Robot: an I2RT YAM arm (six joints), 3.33 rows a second.
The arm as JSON. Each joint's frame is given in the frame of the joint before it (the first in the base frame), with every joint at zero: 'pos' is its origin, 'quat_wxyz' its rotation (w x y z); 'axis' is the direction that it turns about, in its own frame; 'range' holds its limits. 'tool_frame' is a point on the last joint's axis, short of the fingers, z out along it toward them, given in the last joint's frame.
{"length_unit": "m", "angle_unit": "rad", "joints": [
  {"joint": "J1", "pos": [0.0, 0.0, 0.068], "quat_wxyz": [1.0, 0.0, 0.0, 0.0], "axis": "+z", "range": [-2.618, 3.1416]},
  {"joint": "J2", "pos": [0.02, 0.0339, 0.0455], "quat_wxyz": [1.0, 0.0, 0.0, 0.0], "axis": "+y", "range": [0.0, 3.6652]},
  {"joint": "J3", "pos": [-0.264, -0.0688, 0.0], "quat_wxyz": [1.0, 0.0, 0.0, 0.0], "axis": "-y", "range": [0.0, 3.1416]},
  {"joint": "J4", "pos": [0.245, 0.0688, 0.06], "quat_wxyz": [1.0, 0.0, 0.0, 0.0], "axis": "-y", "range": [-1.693, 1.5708]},
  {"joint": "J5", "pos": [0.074, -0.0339, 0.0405], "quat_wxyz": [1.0, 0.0, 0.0, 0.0], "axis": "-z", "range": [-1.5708, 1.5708]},
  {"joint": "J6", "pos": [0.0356, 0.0, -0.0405], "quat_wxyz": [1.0, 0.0, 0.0, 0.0], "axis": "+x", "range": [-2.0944, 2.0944]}
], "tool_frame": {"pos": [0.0, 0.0, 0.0], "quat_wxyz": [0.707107, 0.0, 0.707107, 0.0]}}
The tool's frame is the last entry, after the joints.
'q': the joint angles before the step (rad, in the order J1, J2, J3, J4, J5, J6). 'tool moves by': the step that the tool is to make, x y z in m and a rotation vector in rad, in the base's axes. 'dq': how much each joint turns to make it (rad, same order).
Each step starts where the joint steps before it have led.
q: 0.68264 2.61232 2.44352 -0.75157 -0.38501 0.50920
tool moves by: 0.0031 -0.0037 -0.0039 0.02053 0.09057 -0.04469
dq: -0.01078 0.02147 0.03078 -0.03687 -0.03835 0.07669
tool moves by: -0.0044 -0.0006 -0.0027 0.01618 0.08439 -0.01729
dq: 0.00160 -0.00745 -0.01973 -0.01853 -0.04279 0.05842
